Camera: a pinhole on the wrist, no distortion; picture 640 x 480 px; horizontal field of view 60.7 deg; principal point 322.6 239.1 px. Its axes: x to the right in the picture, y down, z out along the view. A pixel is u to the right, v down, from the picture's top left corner.
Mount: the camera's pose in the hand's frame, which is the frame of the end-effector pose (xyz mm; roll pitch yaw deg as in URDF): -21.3 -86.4 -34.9 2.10 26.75 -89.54
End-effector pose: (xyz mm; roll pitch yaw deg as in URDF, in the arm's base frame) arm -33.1 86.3 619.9 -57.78 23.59 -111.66
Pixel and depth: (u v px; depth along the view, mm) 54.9 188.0 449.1
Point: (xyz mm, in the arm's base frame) 264.9 -93.3 949.4
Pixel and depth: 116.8 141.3 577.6
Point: 329.0 -101.4 1076.3
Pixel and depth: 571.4 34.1 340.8
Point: -75.2 77.8 1071.5
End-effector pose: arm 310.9 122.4 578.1 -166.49 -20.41 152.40
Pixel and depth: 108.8 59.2 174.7
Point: 281.1 -15.1 434.5
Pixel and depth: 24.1 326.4 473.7
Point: 47.0 50.8 144.3
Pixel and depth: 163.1 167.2 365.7
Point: 182.3 -69.8 275.5
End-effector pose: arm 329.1 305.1 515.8 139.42 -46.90 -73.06
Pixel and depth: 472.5 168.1 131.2
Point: 444.0 244.4 372.0
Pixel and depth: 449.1 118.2 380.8
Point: 475.2 114.6 144.6
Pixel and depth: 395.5 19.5 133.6
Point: 419.1 265.5 347.3
